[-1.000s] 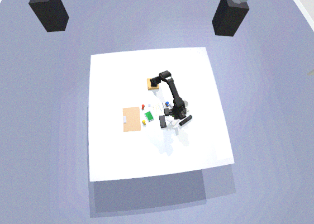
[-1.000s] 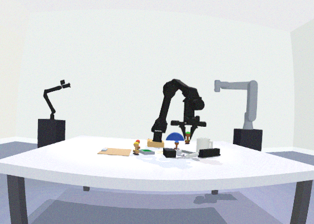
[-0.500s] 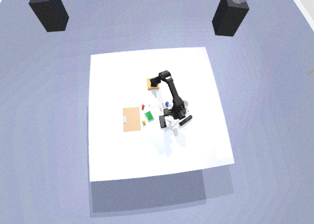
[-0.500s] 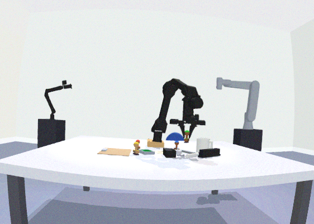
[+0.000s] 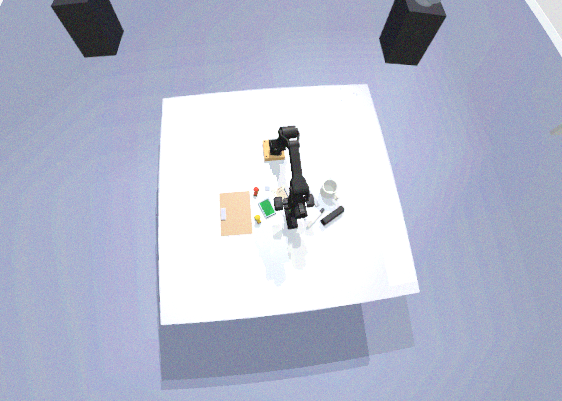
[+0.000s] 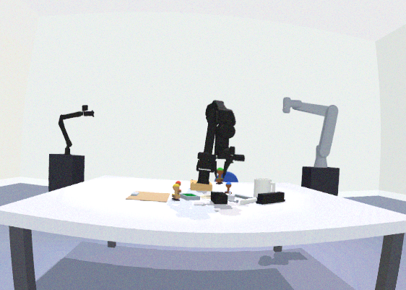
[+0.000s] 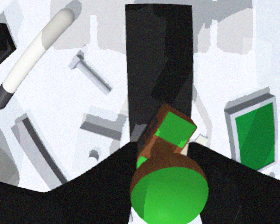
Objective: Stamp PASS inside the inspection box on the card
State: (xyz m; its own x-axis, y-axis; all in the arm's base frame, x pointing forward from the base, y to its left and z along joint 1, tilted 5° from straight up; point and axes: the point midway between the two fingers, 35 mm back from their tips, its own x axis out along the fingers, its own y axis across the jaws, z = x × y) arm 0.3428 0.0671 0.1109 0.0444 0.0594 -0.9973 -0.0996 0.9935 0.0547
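The green ink pad lies 120 mm to the right of my gripper tip, 90 mm below it and 20 mm behind it. The rest, counted from my gripper tip: black block 80 mm below, 30 mm ahead; blue-knobbed stamp 140 mm behind, 70 mm below, 50 mm to the left; green-knobbed PASS stamp right at my gripper tip.
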